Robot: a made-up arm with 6 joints.
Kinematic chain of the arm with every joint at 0, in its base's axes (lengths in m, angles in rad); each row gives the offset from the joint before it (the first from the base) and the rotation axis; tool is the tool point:
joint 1: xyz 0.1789 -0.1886 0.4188 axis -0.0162 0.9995 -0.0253
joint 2: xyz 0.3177 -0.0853 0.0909 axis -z
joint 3: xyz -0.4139 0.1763 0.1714 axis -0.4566 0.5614 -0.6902
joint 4: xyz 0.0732 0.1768 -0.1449 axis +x
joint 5: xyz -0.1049 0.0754 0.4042 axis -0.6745 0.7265 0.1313
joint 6: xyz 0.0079 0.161 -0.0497 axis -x
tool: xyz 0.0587 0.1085 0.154
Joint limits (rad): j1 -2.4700..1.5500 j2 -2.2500..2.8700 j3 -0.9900..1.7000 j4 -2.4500..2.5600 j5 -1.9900..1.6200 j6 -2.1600..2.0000
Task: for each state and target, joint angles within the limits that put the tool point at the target. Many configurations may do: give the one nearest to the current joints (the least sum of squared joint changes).
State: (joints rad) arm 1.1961 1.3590 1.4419 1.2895 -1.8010 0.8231
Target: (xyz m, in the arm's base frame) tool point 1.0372 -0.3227 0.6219
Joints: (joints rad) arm 0.6148 1.7957 1.5982 0.7389 -1.6774 0.9374
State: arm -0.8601 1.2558 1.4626 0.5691 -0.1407 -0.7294
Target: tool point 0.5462 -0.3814 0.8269
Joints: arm -0.5876 1.6128 1.7000 0.1840 0.0783 -0.5954
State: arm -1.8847 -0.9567 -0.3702 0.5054 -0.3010 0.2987
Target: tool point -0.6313 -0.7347 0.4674
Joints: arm -1.3065 -1.1664 -0.4170 0.4296 -0.5612 0.3371
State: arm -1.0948 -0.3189 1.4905 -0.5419 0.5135 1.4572
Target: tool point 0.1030 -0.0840 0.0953
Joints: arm -0.7945 -0.5114 1.3865 -0.6957 0.7922 1.5672
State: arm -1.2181 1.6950 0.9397 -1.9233 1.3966 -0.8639
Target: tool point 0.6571 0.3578 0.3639
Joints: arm -0.6312 1.1949 1.0636 -2.0895 1.2411 -0.8314
